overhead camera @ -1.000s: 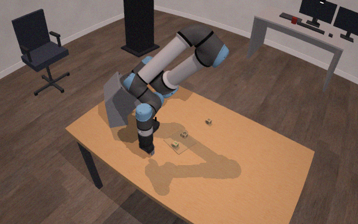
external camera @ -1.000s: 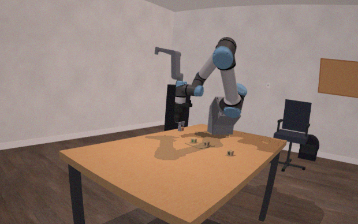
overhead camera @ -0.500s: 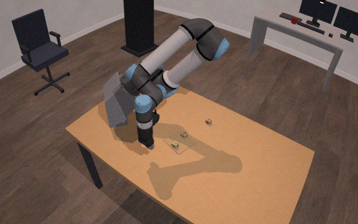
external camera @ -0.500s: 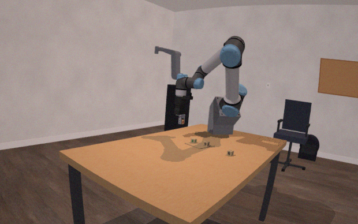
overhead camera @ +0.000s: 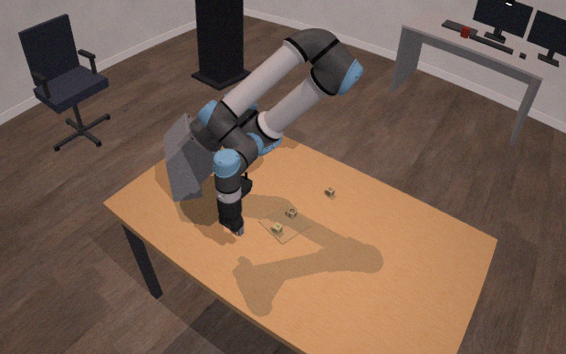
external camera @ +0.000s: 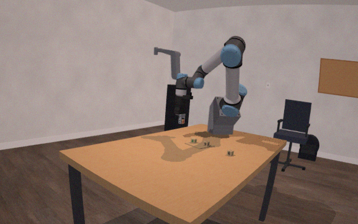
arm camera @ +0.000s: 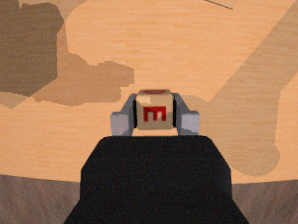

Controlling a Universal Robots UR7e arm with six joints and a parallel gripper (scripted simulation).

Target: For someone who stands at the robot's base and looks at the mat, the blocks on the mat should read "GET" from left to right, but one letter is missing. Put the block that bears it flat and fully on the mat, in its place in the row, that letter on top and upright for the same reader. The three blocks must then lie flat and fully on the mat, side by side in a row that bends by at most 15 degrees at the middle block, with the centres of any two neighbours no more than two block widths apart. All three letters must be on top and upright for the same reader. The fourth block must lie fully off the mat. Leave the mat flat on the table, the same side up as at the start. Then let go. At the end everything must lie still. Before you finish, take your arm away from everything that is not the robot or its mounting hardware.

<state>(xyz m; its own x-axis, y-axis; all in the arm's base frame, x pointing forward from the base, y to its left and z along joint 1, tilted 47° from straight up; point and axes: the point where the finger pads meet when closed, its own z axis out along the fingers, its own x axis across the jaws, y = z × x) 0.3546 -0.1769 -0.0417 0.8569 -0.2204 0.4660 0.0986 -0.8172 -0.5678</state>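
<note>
Right now my hand is 40 mm short of the thin tan mat, 200 mm to the right of it and 120 mm above it. The rest, counted from my hand: block: 70 mm ahead, 450 mm to the left, 100 mm below.
</note>
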